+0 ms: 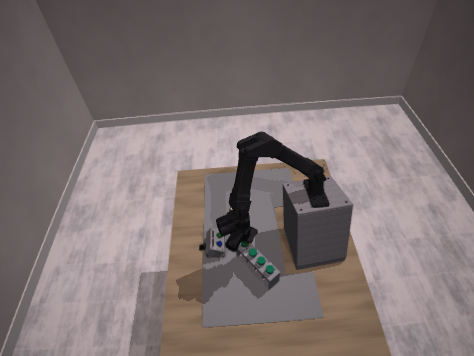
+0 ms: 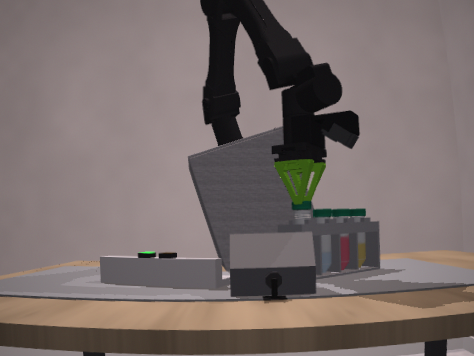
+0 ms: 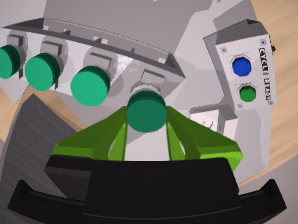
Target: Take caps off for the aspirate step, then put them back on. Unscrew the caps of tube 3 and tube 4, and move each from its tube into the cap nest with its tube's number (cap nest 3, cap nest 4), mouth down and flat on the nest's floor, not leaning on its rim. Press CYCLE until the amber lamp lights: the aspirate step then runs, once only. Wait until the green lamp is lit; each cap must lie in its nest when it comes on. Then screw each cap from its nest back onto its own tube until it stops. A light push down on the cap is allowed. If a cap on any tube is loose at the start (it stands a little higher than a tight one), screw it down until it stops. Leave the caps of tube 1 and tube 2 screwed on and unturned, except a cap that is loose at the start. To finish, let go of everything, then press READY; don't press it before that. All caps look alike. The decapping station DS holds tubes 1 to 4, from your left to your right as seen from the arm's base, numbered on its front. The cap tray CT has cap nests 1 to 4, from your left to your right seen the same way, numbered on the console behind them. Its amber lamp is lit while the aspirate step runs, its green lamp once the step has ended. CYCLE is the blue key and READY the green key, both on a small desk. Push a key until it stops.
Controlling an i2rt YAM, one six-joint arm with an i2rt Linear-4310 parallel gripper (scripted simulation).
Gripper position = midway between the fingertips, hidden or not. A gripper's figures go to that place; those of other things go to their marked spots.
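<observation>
A key desk (image 2: 283, 258) stands 0.62 m from the lens, while the gripper (image 2: 302, 204) is 0.80 m from the lens.
</observation>
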